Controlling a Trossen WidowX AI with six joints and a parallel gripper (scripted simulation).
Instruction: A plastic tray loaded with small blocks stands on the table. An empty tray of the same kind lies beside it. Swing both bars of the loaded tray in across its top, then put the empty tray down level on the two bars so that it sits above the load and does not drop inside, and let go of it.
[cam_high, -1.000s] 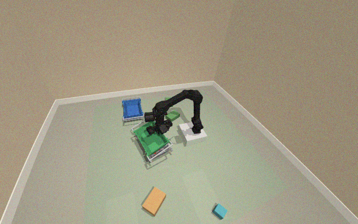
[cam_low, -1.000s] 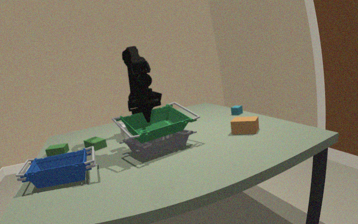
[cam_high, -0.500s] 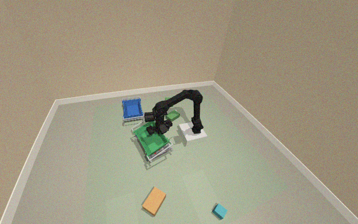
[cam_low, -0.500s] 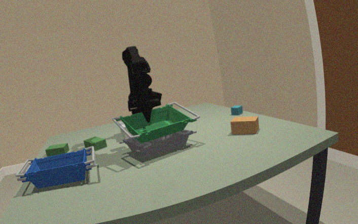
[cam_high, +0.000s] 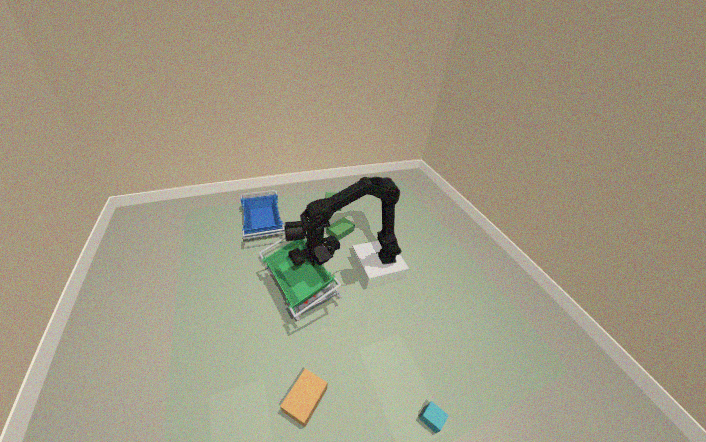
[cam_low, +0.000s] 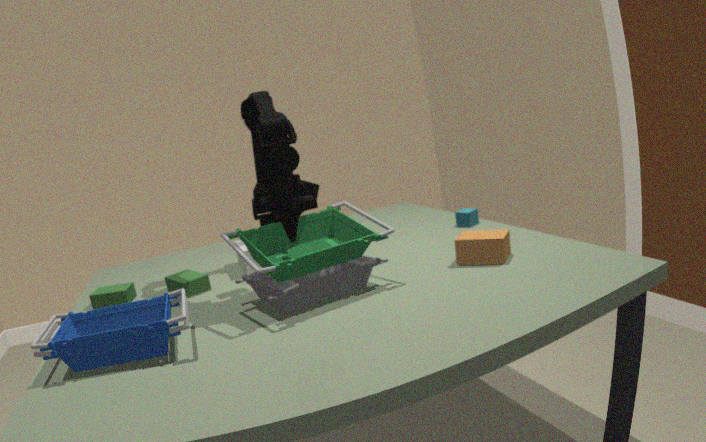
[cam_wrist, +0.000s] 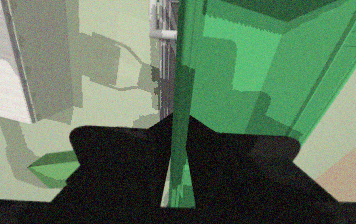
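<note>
Now: the green tray 7 cm ahead of my gripper tip, 3 cm to the left of it and 1 cm above it. Also, from my gripper tip: orange block 9 cm ahead, 43 cm to the left, 8 cm below; then cyan block 26 cm behind, 56 cm to the left, 9 cm below; then red block 9 cm ahead, 3 cm to the right, 10 cm below.
</note>
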